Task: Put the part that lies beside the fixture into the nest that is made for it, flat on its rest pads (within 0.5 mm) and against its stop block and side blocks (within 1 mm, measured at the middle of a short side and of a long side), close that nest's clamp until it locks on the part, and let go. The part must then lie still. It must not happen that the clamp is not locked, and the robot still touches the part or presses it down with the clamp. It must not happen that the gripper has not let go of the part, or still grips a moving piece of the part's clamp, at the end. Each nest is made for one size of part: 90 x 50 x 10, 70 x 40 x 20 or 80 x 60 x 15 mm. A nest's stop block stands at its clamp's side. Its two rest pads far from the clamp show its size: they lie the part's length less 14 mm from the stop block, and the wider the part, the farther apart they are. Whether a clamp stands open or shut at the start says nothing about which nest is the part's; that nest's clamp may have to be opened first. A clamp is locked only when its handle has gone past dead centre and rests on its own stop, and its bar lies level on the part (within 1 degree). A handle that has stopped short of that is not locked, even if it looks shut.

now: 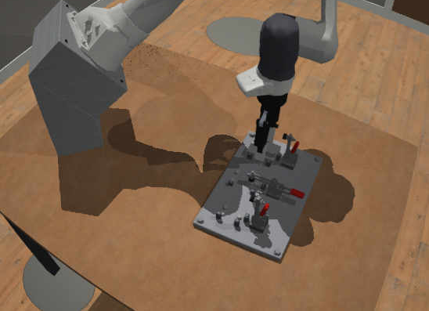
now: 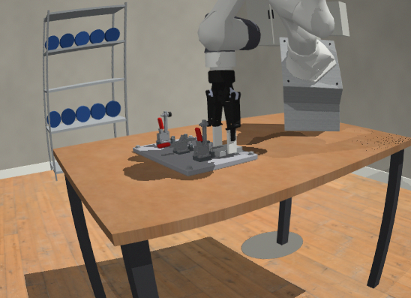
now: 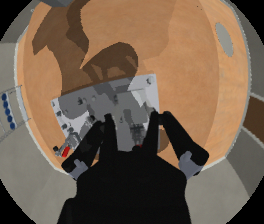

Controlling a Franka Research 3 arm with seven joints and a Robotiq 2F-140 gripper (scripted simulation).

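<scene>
The flat grey block lies 3 cm below my hand. Round my hand: toggle clamp (12 cm ahead, 7 cm to the right, 1 cm below); grey fixture plate (9 cm ahead, 8 cm to the right, 5 cm below).
</scene>
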